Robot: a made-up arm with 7 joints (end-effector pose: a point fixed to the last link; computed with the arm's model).
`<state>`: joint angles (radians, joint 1 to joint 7).
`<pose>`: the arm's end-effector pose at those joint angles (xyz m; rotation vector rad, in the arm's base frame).
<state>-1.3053 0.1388 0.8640 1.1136 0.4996 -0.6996 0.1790</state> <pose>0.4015 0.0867 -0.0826 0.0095 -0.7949 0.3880</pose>
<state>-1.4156 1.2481 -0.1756 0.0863 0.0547 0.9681 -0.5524</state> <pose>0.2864 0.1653 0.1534 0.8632 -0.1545 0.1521</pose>
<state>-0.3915 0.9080 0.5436 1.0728 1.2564 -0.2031 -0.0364</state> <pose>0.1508 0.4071 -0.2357 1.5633 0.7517 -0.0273</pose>
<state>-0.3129 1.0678 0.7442 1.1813 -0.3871 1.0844 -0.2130</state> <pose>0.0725 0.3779 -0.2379 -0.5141 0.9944 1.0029</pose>
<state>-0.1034 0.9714 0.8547 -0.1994 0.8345 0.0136 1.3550</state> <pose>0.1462 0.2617 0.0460 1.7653 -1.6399 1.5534</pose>
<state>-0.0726 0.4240 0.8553 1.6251 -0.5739 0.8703 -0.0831</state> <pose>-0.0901 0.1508 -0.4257 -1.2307 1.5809 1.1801</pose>
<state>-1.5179 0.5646 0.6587 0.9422 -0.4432 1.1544 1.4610</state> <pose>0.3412 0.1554 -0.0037 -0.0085 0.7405 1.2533</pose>
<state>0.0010 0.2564 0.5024 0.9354 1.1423 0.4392 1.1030</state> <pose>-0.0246 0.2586 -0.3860 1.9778 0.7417 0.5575</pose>
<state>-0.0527 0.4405 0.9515 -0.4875 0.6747 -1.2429 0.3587</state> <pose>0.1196 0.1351 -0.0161 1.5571 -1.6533 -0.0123</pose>
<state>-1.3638 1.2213 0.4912 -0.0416 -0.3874 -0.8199 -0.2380</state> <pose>0.0276 0.0951 0.2394 0.9891 -2.4168 -0.0194</pose>
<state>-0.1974 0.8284 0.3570 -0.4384 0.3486 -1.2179 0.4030</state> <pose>0.1460 0.0437 -0.0140 0.8390 -1.9738 -0.4752</pose>
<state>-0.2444 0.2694 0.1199 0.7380 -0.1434 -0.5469 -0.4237</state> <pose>0.2419 0.1206 -0.3182 0.0625 -0.0583 -0.2682</pose>
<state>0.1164 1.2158 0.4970 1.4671 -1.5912 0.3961 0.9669</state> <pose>-0.0299 0.4541 -0.1698 -0.2029 0.6956 2.4449</pose>
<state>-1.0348 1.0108 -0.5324 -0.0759 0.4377 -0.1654 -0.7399</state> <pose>0.3227 -0.0180 -0.0299 1.6644 -0.4198 -1.1406</pose>
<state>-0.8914 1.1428 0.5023 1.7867 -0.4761 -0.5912 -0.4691</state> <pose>0.2014 0.4345 -0.1341 0.1480 -0.3096 0.7139</pose>
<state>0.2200 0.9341 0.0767 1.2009 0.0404 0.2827 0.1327</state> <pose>-0.0903 0.4008 -0.2988 1.0719 1.5160 0.5659</pose>
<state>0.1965 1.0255 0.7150 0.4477 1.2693 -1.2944 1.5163</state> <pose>0.0972 0.3122 -0.1481 1.3951 -1.2980 -0.0230</pose>
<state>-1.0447 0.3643 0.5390 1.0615 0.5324 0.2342 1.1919</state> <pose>0.3401 0.1874 -0.2035 0.8376 0.0270 1.3885</pose>
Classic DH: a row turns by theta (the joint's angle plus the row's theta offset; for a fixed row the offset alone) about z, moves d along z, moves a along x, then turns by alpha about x. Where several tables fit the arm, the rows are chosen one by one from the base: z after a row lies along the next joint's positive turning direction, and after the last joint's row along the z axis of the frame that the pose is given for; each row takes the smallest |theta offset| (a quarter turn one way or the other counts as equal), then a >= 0, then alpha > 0; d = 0 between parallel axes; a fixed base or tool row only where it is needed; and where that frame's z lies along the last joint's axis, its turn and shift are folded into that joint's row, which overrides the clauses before.
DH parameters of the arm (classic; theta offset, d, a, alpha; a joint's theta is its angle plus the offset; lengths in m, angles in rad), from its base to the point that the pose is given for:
base (fixed): -0.071 -0.0236 -0.0297 -1.3004
joint 1: -1.3111 0.0469 -0.0209 -1.5708
joint 2: 1.2915 0.0014 0.017 1.5708
joint 3: 1.5708 -0.1633 0.0118 -1.5708
joint 4: -1.5708 0.039 0.012 -1.5708
joint 5: 0 0.1784 0.0047 1.5708
joint 6: 1.5708 -0.048 0.0839 1.5708
joint 7: 1.5486 0.0945 0.0076 -0.2521
tool (fixed): -1.545 -0.1067 0 0

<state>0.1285 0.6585 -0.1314 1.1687 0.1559 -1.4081 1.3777</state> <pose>0.0264 0.2221 -0.3410 0.7369 -0.4474 0.8128</pose>
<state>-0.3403 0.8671 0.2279 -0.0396 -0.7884 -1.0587 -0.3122</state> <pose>0.2050 0.1326 0.0450 0.2455 -1.5576 -0.3045</pose>
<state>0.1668 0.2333 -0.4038 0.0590 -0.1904 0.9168 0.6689</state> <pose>0.0676 0.0075 -0.3558 0.6116 1.0773 0.1274</pose>
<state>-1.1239 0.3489 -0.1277 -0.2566 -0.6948 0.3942 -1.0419</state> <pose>0.2109 -0.0887 0.0951 -0.0690 -0.8077 -1.7474</pose>
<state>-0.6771 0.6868 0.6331 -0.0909 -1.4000 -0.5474 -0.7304</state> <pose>0.1450 0.2248 0.1266 -0.3201 -1.8881 -0.3665</pose>
